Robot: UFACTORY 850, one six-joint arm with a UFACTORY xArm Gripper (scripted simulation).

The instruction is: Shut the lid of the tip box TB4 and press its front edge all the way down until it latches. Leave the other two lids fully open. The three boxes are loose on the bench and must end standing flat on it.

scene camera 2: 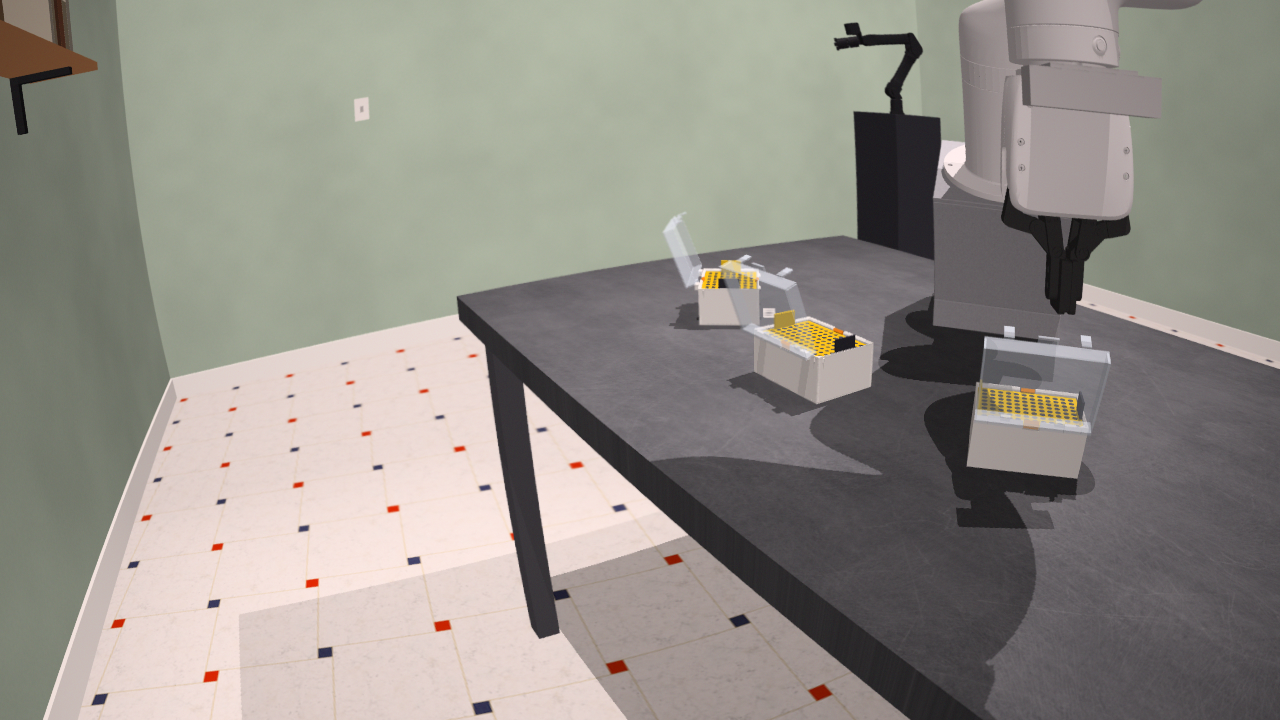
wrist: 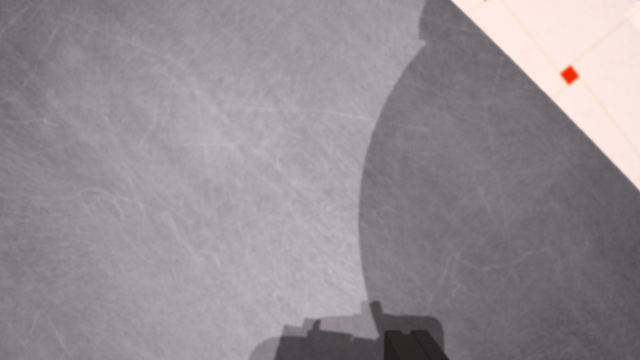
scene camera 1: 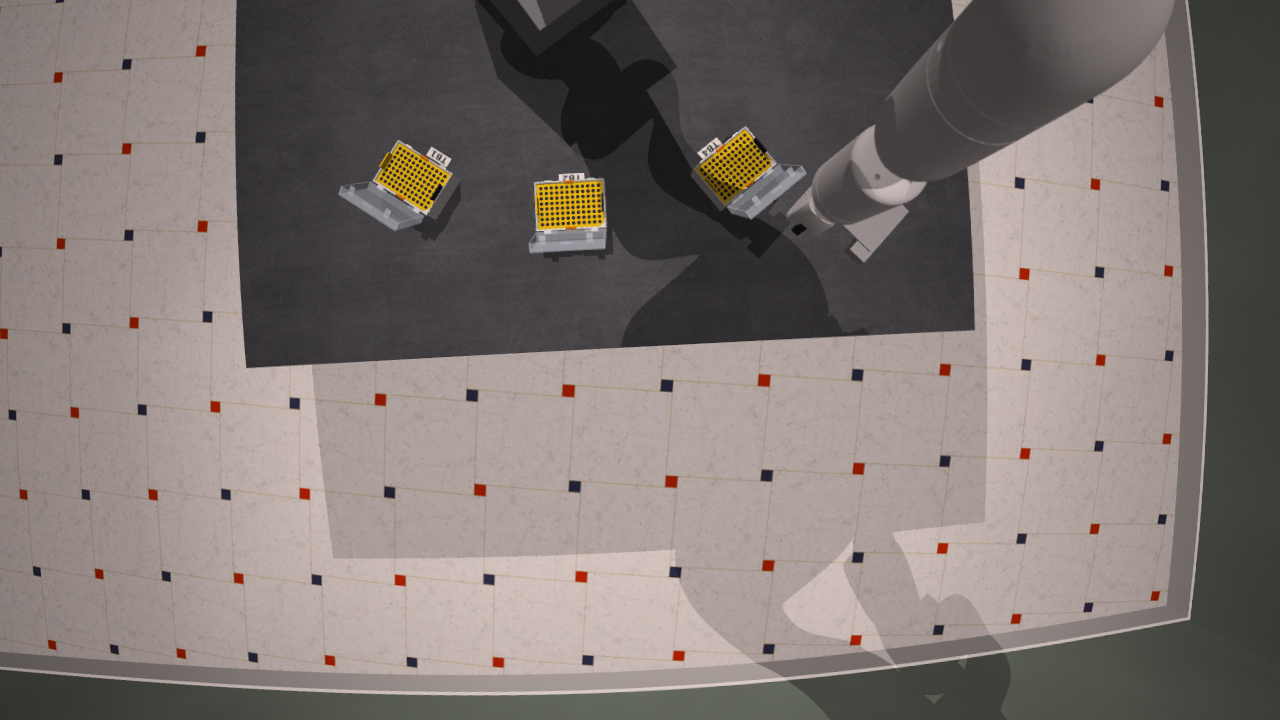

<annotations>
One and the same spot on a clear lid: [scene camera 1: 749, 204] is [scene camera 2: 1006, 404].
</annotations>
